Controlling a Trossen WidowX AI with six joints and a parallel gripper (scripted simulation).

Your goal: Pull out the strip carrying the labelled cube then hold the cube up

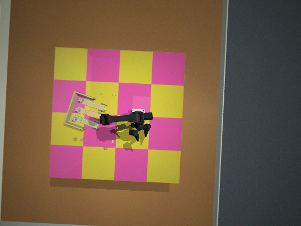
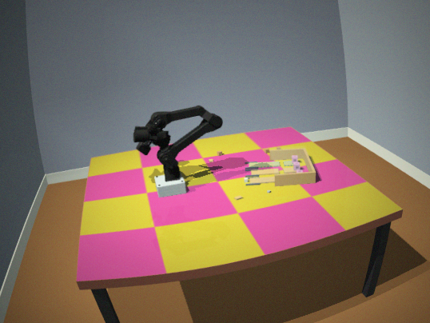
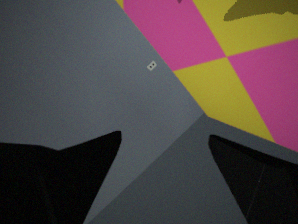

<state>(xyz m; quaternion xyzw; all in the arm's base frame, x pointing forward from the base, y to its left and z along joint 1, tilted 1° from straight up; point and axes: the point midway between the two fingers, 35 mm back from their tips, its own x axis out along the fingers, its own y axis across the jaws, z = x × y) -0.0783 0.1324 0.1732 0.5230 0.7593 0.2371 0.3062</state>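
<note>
Right now the grey peg is 480 mm ahead of my gripper tip, 320 mm to the right of it and 210 mm below it.
</note>
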